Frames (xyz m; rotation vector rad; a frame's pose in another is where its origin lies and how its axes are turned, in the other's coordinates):
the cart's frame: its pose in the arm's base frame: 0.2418 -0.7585 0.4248 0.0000 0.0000 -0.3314
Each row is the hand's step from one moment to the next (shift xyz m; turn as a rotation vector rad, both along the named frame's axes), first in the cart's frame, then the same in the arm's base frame.
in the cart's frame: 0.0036 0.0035 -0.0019 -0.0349 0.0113 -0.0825
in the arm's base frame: 0.0045 0.0021 -0.0019 -0.0293 0.0220 -0.0825
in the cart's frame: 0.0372 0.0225 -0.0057 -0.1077 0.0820 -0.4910
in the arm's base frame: 0.0425 0.0092 -0.0057 -0.0752 0.1126 -0.4910
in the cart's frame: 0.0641 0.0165 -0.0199 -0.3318 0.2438 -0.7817
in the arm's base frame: 0.0660 -0.0053 -0.0199 -0.2344 0.3385 -0.7817
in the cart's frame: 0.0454 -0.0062 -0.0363 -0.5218 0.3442 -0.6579
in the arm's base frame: 0.0409 -0.0206 -0.0363 -0.3814 0.4952 -0.6579
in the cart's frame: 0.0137 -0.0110 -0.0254 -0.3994 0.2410 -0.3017
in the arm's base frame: 0.0094 -0.0149 -0.0254 -0.2993 0.3578 -0.3017
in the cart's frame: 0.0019 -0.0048 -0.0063 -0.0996 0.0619 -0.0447
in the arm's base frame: 0.0002 -0.0052 -0.0063 -0.0740 0.0909 -0.0447
